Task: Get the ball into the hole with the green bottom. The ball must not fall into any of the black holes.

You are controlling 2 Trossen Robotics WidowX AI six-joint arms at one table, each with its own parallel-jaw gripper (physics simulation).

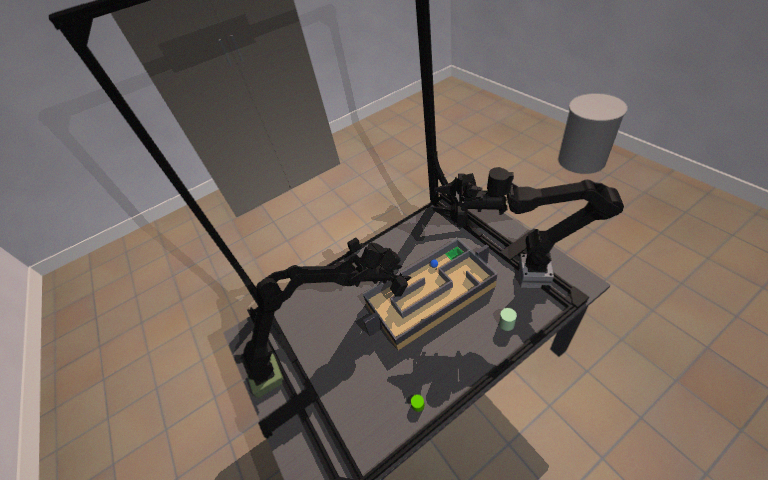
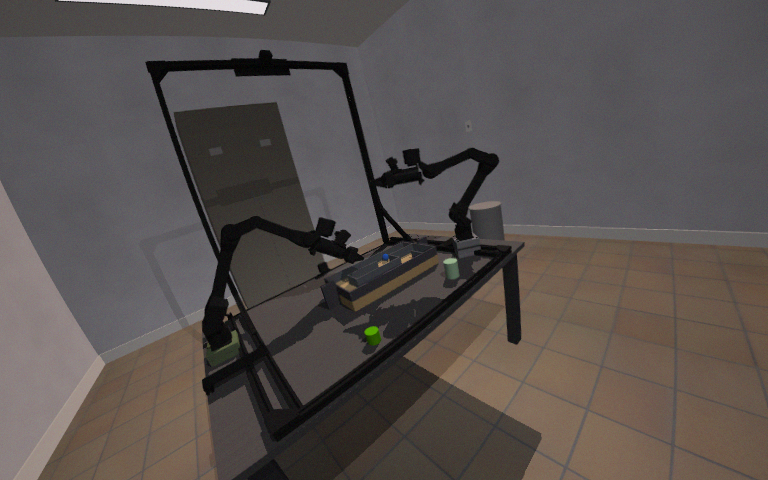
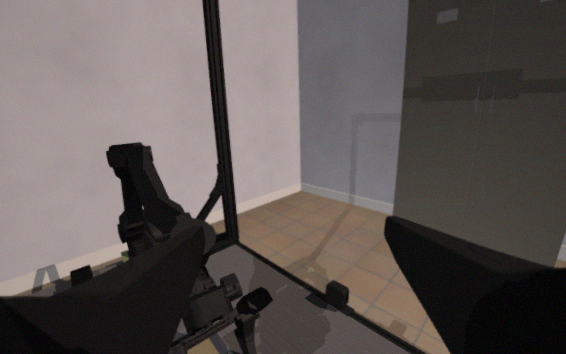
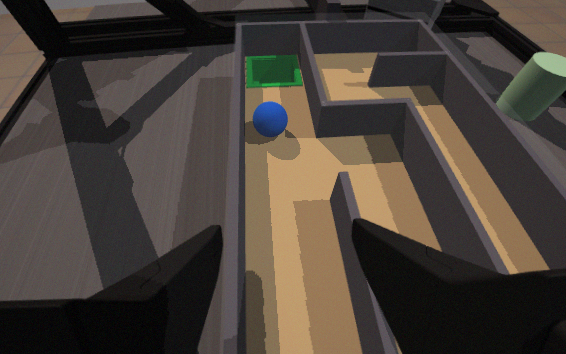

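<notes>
The blue ball (image 1: 434,263) (image 2: 385,256) (image 4: 270,119) sits in the corridor along the maze's outer wall, a short way before the green-bottomed hole (image 1: 454,253) (image 4: 274,70) at the corridor's end. It is apart from the hole. The walled maze box (image 1: 430,322) (image 2: 390,284) (image 4: 233,200) stands on the table. My right gripper (image 1: 398,283) (image 2: 356,257) (image 4: 287,231) is open and empty over the maze, behind the ball along the corridor. My left gripper (image 1: 443,195) (image 2: 378,182) (image 3: 295,230) is open and empty, high beyond the maze's green-hole end. No black holes can be made out.
A pale green cylinder (image 1: 508,319) (image 2: 450,268) (image 4: 533,87) stands beside the maze's long side. A bright green cylinder (image 1: 417,402) (image 2: 372,335) stands nearer the table's front edge. Inner walls divide the maze. Black frame posts (image 1: 425,101) (image 2: 362,141) rise at the table's back.
</notes>
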